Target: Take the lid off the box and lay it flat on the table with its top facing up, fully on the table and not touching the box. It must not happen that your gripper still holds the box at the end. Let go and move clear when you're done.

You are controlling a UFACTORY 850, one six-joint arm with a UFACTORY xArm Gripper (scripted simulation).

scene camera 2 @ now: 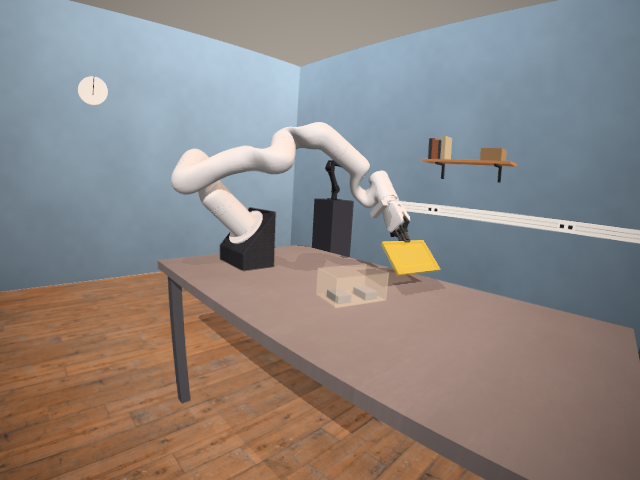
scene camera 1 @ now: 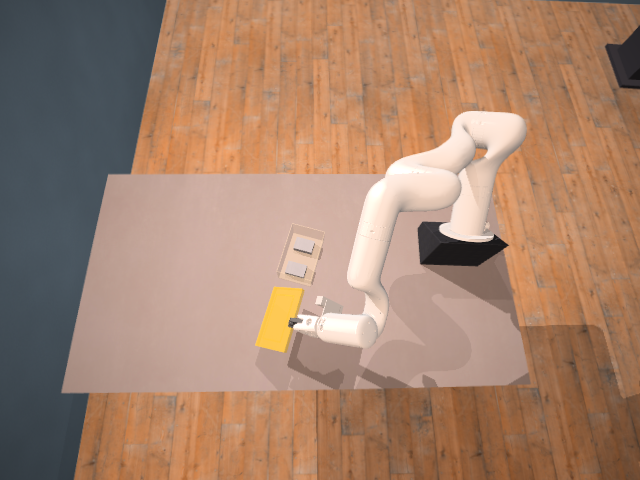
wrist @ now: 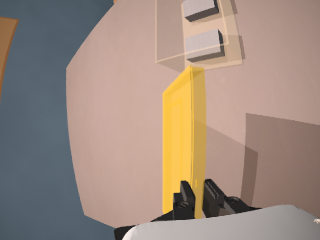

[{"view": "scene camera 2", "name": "my gripper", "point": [406,243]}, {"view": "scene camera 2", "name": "clear box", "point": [340,286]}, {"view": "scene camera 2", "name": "yellow lid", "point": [407,258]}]
